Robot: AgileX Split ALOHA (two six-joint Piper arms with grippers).
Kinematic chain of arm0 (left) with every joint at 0, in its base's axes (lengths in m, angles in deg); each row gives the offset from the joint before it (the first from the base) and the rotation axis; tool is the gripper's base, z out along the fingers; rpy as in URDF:
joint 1: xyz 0 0 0.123 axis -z
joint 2: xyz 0 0 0 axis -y
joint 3: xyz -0.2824 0 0.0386 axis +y
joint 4: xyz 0.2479 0 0.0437 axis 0.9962 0 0.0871
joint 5: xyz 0 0 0 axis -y
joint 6: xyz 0.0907 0 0.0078 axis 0.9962 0 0.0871
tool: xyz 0 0 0 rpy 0 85 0
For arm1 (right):
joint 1: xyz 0 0 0.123 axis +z
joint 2: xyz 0 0 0 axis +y
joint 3: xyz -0.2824 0 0.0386 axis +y
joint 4: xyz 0.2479 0 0.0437 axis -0.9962 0 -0.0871
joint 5: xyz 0 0 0 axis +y
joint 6: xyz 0.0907 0 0.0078 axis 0.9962 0 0.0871
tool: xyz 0 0 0 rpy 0 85 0
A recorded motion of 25 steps. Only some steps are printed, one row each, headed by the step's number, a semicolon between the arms.
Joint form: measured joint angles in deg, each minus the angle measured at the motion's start. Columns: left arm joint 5, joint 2, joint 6, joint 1, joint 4, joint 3; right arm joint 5, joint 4, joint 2, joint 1, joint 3, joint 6.
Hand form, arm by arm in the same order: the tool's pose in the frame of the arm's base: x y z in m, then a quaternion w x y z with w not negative. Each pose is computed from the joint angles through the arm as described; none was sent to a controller.
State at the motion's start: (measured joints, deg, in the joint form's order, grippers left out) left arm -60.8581 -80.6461 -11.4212 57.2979 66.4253 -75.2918; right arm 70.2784 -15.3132 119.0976 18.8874 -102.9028 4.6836
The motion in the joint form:
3: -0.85 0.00 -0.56 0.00 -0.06 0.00; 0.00 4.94 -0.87 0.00 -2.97 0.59
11: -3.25 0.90 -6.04 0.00 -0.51 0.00; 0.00 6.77 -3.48 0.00 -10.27 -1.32
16: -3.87 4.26 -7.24 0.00 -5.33 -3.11; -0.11 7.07 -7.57 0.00 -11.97 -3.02
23: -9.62 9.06 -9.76 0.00 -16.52 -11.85; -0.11 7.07 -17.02 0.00 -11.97 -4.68
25: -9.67 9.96 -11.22 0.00 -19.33 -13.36; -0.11 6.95 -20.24 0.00 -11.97 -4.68
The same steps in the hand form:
3: 0.2163 -0.2009 0.3959 0.46764 0.43785 0.69732 0.32146; 0.4100 0.1566 0.2556 0.08650 -0.09633 0.98564 0.10839
11: 0.2133 -0.1937 0.3990 0.47469 0.39052 0.72730 0.30528; 0.4129 0.1547 0.3107 0.17481 -0.12113 0.97098 0.10944
16: 0.2015 -0.1803 0.4242 0.49756 0.34978 0.75398 0.24819; 0.4002 0.1499 0.3502 0.22614 -0.13775 0.95758 0.11367
23: 0.1754 -0.1516 0.4706 0.50747 0.26043 0.81098 0.13022; 0.3594 0.1360 0.4172 0.30550 -0.15362 0.93155 0.12367
25: 0.1696 -0.1478 0.4783 0.51080 0.24292 0.81941 0.09291; 0.3432 0.1306 0.4384 0.33134 -0.15406 0.92186 0.12904

